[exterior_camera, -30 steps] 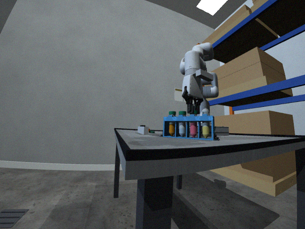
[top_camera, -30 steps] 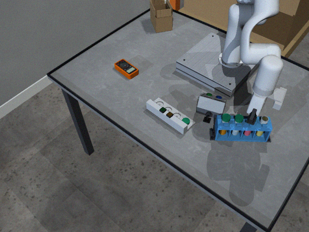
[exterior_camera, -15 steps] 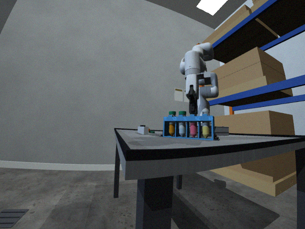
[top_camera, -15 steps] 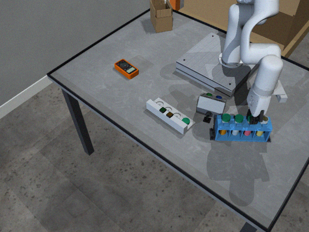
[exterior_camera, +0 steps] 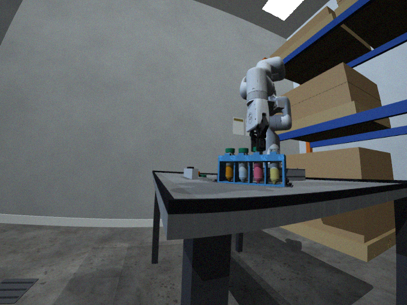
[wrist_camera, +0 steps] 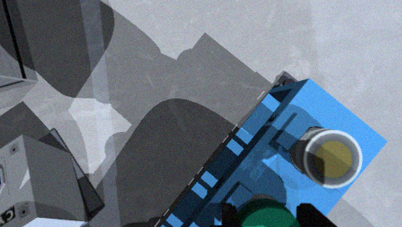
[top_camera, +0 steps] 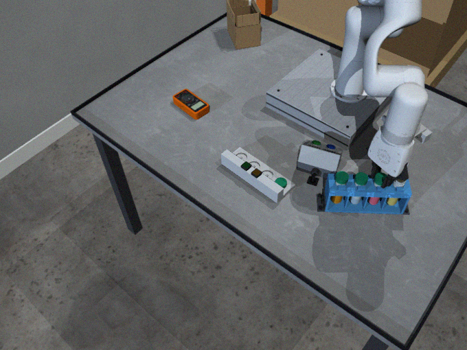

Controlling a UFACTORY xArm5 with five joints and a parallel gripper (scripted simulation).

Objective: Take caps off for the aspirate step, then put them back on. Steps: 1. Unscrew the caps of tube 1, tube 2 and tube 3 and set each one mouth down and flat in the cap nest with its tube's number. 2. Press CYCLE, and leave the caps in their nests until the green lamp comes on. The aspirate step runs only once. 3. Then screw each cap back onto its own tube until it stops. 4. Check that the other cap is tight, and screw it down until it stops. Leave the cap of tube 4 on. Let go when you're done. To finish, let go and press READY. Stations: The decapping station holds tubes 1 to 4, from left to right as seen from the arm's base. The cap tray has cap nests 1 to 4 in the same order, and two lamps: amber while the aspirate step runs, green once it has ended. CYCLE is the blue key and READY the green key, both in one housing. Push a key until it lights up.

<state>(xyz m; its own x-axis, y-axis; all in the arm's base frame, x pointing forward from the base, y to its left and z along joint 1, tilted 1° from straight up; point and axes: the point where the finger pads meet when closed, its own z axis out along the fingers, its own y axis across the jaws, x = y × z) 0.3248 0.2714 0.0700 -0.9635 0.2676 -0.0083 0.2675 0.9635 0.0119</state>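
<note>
The threaded neck is 4 cm to the right of my hand, 3 cm ahead of it and 1 cm below it. The rest, counted from my hand: green key (23 cm to the right, 6 cm below, 5 cm behind); then blue key (18 cm to the right, 6 cm below, 6 cm behind); then key housing (21 cm to the right, 8 cm below, 4 cm behind).
</note>
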